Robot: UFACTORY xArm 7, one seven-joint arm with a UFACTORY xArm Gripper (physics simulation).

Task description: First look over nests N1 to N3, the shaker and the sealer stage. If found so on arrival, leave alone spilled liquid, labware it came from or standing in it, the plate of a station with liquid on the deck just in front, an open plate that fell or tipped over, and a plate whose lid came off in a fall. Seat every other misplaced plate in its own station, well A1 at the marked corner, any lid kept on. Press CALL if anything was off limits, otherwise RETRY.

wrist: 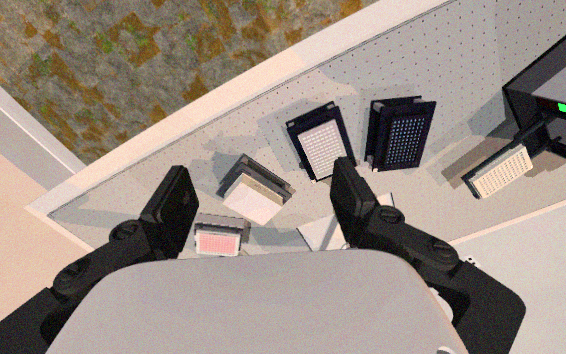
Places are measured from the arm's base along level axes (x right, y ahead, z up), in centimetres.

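Where they show: gripper, between the fingertips: [263, 180].
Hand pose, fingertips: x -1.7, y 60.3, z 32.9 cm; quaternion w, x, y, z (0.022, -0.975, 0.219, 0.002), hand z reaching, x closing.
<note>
Each offset is from my fingertips to the top centre of the thing. "spot": to the spot under its first point. Level surfaces: height alone.
My gripper [263, 180] is open and empty, high above the deck. Between its fingers, lower in view, a pale plate {dx -16.7, dy -22.0, dz -28.8 cm} [254, 199] with a blank top sits at a grey holder {dx -16.7, dy -22.0, dz -32.4 cm} [265, 172]. A pink-welled plate {dx -35.6, dy -31.8, dz -30.3 cm} [218, 243] sits at another grey holder {spot: dx -32.2, dy -27.3, dz -35.8 cm} [220, 220] near the left finger. A white-welled plate {dx +4.5, dy -18.3, dz -31.6 cm} [322, 142] is in a dark frame {spot: dx +5.0, dy -10.8, dz -37.6 cm} [310, 114] beyond the right fingertip. A black-welled plate {dx +21.7, dy -24.1, dz -30.8 cm} [407, 140] is in a second dark frame {spot: dx +24.5, dy -17.5, dz -37.6 cm} [397, 102]. A cream plate {dx +40.9, dy -40.9, dz -26.1 cm} [502, 172] is on the dark stage by the sealer {spot: dx +50.7, dy -25.4, dz -34.3 cm} [520, 87]. Station labels, marked corners and exact seating cannot be made out.
A pale flat panel [322, 232] lies partly behind the right finger. The perforated deck {dz -38.1 cm} [450, 45] has a raised pale rim {spot: dx -6.3, dy +2.0, dz -39.4 cm} [240, 85], with patterned floor beyond it. A green light {spot: dx +50.3, dy -27.2, dz -24.9 cm} [562, 107] shows on the dark machine at right. The gripper body hides the lower middle of the view.
</note>
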